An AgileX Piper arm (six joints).
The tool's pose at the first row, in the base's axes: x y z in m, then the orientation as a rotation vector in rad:
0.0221, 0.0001, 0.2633, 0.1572, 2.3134, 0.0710
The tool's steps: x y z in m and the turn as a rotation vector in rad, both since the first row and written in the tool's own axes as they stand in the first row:
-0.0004, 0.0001, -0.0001, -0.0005, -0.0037, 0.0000
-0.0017, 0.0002, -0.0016, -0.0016, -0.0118, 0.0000
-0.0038, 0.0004, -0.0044, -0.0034, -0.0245, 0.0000
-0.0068, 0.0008, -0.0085, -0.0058, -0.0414, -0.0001
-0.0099, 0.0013, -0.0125, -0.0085, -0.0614, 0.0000
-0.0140, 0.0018, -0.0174, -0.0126, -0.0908, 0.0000
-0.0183, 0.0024, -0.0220, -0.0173, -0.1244, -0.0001
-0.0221, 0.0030, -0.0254, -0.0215, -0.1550, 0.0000
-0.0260, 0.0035, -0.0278, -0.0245, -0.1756, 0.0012
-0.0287, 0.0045, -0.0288, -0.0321, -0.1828, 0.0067
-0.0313, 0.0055, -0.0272, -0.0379, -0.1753, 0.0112
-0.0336, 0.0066, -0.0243, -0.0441, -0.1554, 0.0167
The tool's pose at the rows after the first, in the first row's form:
0.0223, 0.0001, 0.2637, 0.1570, 2.3097, 0.0712
0.0221, 0.0001, 0.2656, 0.1564, 2.3015, 0.0717
0.0215, 0.0000, 0.2691, 0.1555, 2.2887, 0.0726
0.0205, 0.0000, 0.2741, 0.1542, 2.2717, 0.0737
0.0197, 0.0000, 0.2791, 0.1530, 2.2516, 0.0750
0.0189, 0.0000, 0.2855, 0.1510, 2.2220, 0.0769
0.0185, 0.0000, 0.2918, 0.1486, 2.1881, 0.0790
0.0186, 0.0000, 0.2969, 0.1466, 2.1573, 0.0808
0.0195, 0.0000, 0.3014, 0.1465, 2.1365, 0.0828
0.0207, 0.0006, 0.3042, 0.1489, 2.1284, 0.0932
0.0237, 0.0012, 0.3051, 0.1511, 2.1351, 0.1026
0.0275, 0.0020, 0.3049, 0.1542, 2.1540, 0.1142

